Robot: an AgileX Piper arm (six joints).
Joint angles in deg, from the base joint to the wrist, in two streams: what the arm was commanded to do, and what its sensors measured. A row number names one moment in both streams.
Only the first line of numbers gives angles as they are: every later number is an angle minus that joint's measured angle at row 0.
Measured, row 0:
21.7 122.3 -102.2 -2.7 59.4 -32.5
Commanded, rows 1 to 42:
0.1 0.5 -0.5 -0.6 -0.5 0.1
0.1 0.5 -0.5 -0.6 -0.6 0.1
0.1 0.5 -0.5 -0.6 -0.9 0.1
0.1 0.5 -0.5 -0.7 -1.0 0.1
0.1 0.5 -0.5 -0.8 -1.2 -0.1
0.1 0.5 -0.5 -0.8 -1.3 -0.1
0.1 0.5 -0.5 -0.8 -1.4 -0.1
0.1 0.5 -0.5 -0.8 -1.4 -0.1
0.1 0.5 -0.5 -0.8 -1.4 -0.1
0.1 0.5 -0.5 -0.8 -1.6 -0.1
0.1 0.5 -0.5 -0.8 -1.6 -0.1
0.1 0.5 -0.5 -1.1 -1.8 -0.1
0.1 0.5 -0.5 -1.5 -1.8 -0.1
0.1 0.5 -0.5 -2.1 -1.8 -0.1
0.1 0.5 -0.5 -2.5 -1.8 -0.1
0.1 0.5 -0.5 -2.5 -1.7 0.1
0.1 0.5 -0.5 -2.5 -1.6 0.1
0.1 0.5 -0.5 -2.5 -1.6 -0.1
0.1 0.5 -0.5 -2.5 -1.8 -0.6
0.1 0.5 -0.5 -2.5 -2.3 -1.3
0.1 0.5 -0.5 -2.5 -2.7 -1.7
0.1 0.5 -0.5 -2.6 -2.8 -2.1
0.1 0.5 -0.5 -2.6 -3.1 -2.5
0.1 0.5 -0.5 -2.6 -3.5 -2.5
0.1 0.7 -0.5 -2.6 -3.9 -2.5
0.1 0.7 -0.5 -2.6 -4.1 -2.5
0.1 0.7 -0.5 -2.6 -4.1 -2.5
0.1 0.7 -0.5 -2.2 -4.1 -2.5
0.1 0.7 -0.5 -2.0 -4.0 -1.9
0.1 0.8 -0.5 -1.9 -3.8 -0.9
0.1 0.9 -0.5 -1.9 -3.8 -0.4
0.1 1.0 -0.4 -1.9 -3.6 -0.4
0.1 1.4 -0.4 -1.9 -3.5 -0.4
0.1 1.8 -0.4 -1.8 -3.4 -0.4
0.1 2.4 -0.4 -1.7 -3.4 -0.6
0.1 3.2 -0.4 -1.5 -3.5 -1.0
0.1 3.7 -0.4 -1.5 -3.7 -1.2
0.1 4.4 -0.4 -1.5 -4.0 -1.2
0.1 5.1 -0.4 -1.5 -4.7 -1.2
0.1 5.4 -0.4 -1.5 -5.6 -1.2
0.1 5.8 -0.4 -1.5 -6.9 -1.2
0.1 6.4 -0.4 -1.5 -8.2 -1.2
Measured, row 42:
0.0 4.8 0.0 -1.5 -4.3 -0.9
